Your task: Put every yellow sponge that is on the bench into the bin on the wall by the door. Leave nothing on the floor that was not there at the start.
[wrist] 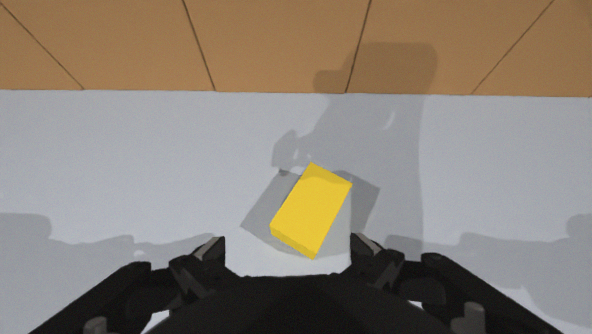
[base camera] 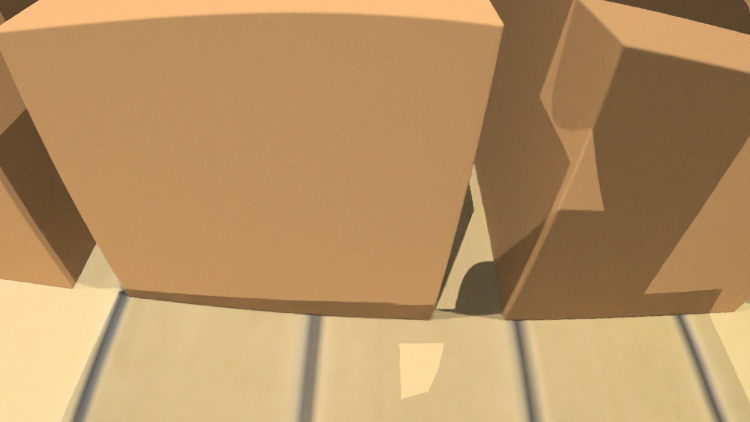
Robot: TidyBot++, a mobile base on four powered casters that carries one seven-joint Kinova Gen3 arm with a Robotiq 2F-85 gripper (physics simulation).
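Frame: origin at the arm's base, x ahead, y left, z up, level; centimetres.
Seen in the pictures: gripper, fingertip midpoint: [wrist: 288, 248].
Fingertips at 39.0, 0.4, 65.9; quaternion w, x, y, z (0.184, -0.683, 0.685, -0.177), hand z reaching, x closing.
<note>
A point is followed by its place in that frame, as x, y, z.
A yellow sponge [wrist: 311, 212] {44.8, -2.4, 56.3} lies on the grey bench top [wrist: 125, 150] {57.4, 26.4, 51.8} in the wrist view, turned at a slant, its long side running from lower left to upper right. My gripper [wrist: 288, 248] {39.0, 0.4, 65.9} is open and empty, with one fingertip to the left and one to the right of the sponge's near end. The fingers appear above the bench top; their exact height over the sponge is hard to tell. The bin and the door do not show in either view.
A row of brown panels or boxes [wrist: 280, 45] {70.5, 1.1, 61.3} stands along the far edge of the bench. In the base camera view, large cardboard boxes [base camera: 262, 157] {31.4, 5.8, -22.0} [base camera: 666, 131] {30.8, -18.9, -17.7} stand very close ahead on the plank floor [base camera: 209, 367] {25.5, 12.2, -39.6}, with narrow gaps between them.
</note>
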